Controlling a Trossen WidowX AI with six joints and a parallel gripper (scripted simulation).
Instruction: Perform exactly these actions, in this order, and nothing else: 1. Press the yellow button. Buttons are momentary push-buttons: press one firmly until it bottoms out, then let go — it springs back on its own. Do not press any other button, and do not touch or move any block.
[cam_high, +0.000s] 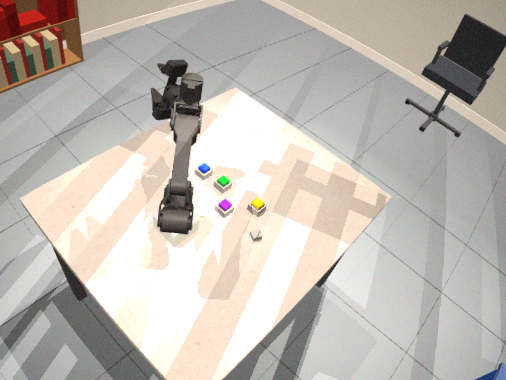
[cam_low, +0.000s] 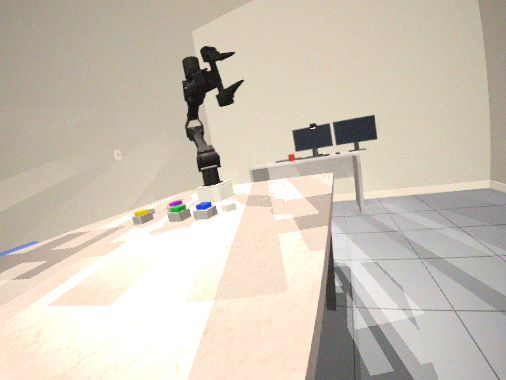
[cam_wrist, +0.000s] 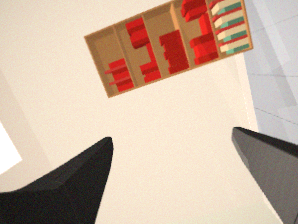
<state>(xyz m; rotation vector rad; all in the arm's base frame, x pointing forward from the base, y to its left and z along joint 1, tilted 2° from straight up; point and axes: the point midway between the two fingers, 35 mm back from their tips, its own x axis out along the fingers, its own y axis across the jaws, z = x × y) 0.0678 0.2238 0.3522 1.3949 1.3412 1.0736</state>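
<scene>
My gripper tip is 200 mm short of the yellow button, 350 mm to the left of it and 380 mm above it. Round my gripper tip: purple button 100 mm ahead, 290 mm to the right, 380 mm below; green button 160 mm ahead, 200 mm to the right, 380 mm below; blue button 140 mm ahead, 110 mm to the right, 380 mm below.
</scene>
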